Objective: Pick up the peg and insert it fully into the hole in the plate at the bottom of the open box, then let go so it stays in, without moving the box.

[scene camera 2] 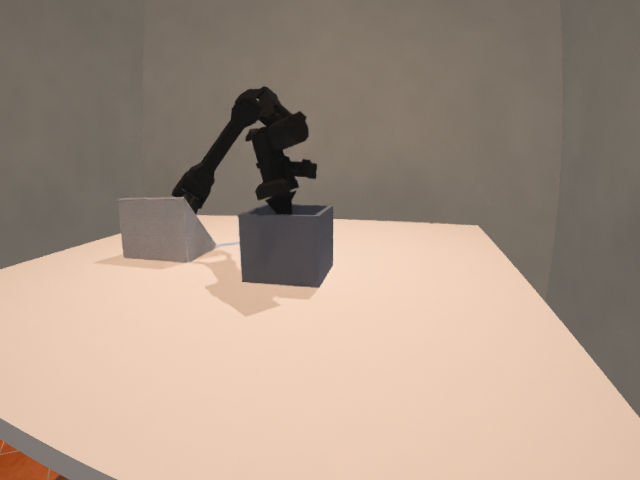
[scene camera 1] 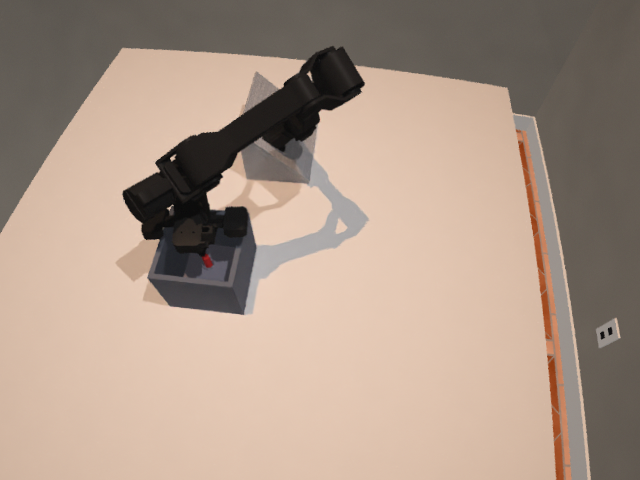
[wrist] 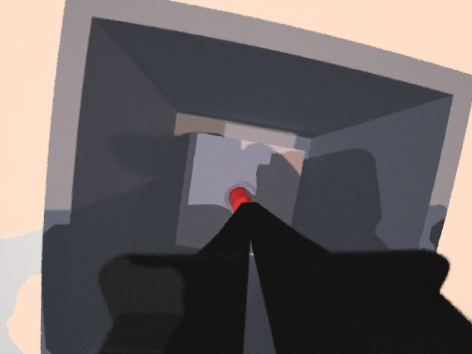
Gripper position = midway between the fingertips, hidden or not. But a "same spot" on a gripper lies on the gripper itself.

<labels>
my gripper: scene camera 2; scene camera 1 203, 254; wrist
dark blue-grey box: scene camera 2 294, 250; scene camera 1; wrist
same spot on dark blue-grey box: point(wrist: 379, 129) = point(scene camera 1: 162, 274)
same spot on my gripper: point(wrist: 309, 292) = point(scene camera 2: 290, 192)
</labels>
